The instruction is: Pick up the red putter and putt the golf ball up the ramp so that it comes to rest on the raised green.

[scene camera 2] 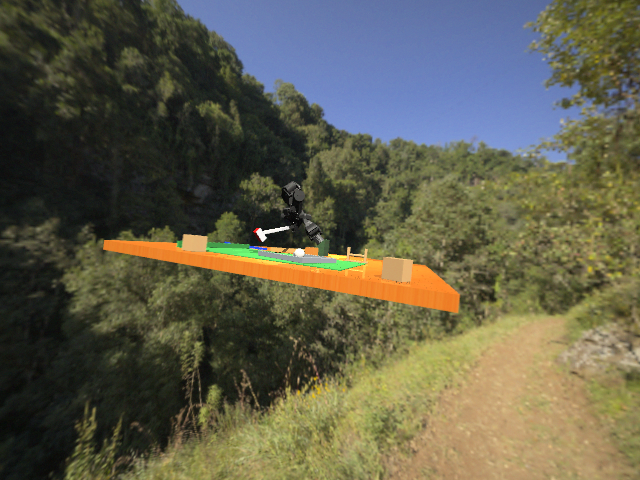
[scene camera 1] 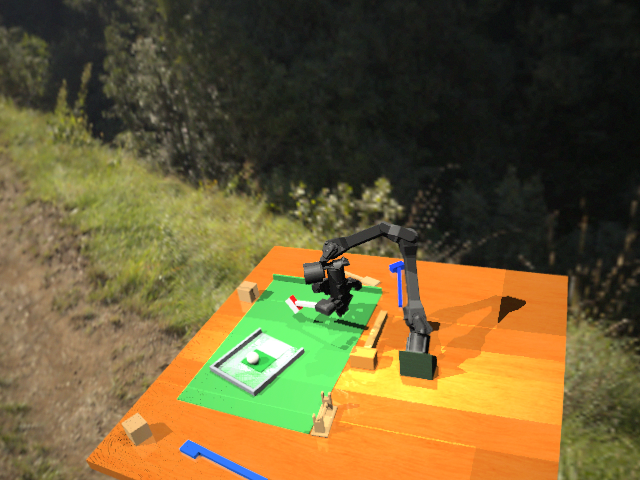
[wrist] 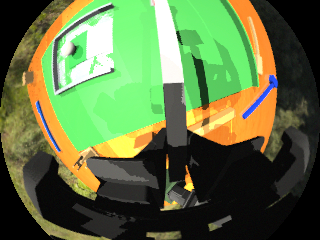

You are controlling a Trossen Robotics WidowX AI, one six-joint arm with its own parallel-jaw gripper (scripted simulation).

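Observation:
My gripper holds a red putter, and I can see my gripper in the wrist view too. There is also a green mat here, and with it a small wooden rack.

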